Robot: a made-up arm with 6 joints.
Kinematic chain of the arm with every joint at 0, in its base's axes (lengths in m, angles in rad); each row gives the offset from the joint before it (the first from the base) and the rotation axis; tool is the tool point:
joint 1: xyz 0 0 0.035 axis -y
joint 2: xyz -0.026 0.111 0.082 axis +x
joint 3: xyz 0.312 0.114 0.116 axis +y
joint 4: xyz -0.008 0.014 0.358 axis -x
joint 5: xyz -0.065 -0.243 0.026 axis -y
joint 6: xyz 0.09 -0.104 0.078 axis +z
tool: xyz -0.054 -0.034 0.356
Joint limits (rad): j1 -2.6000..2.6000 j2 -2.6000..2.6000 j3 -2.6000..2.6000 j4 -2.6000..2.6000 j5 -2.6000..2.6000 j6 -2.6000..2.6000
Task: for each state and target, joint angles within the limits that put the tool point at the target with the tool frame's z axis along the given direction. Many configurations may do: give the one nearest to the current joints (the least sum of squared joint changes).
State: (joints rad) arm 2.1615 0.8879 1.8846 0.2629 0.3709 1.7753
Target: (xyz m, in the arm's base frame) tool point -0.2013 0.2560 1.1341 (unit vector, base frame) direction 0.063 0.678 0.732
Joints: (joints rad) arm 2.0084 0.2354 1.9732 0.6297 -0.2269 1.7344
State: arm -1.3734 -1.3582 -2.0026 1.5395 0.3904 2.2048
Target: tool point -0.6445 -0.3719 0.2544 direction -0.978 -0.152 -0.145
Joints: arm -2.1867 -1.2161 -2.6000 1.5991 0.9054 1.3605
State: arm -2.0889 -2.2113 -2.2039 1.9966 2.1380 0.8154
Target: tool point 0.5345 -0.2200 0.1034 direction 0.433 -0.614 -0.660
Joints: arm -2.5081 -2.0447 -1.5640 1.4576 2.0085 0.7566
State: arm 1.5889 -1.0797 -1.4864 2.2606 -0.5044 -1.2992
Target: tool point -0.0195 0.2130 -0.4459 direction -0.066 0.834 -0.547
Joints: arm 1.1262 -1.2803 -2.1908 1.5953 -1.1511 -1.5260
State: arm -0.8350 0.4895 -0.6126 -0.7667 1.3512 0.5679
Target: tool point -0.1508 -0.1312 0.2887 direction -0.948 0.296 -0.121
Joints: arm -0.3064 0.2617 -0.0912 -0.4435 2.0089 0.8156
